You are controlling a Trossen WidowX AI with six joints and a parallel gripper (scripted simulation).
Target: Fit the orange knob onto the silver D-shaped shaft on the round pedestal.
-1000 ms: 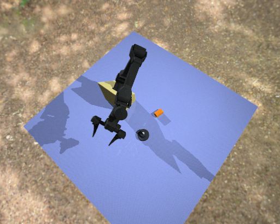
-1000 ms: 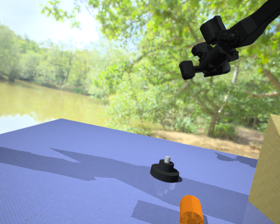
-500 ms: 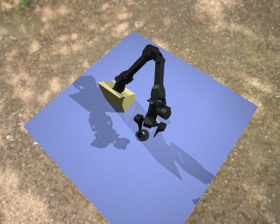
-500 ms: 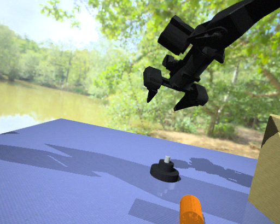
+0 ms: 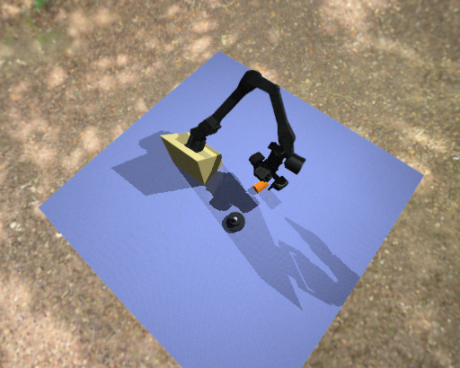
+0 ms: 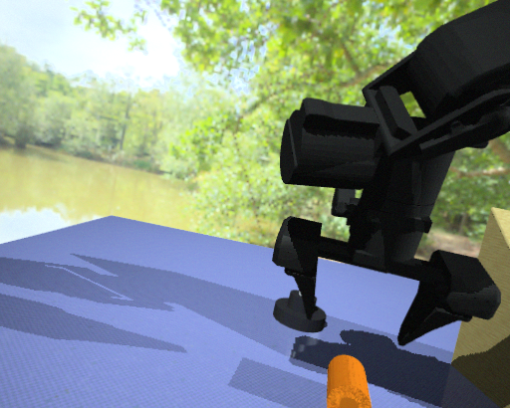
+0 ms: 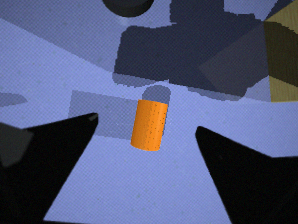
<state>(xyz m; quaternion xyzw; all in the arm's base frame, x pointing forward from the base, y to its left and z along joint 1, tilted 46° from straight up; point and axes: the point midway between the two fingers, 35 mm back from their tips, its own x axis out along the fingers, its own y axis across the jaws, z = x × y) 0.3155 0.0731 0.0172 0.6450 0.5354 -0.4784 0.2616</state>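
The orange knob lies 20 mm to the left of my gripper tip and 60 mm below it. Also, from my gripper tip: round pedestal: 10 mm behind, 190 mm to the right, 50 mm below.
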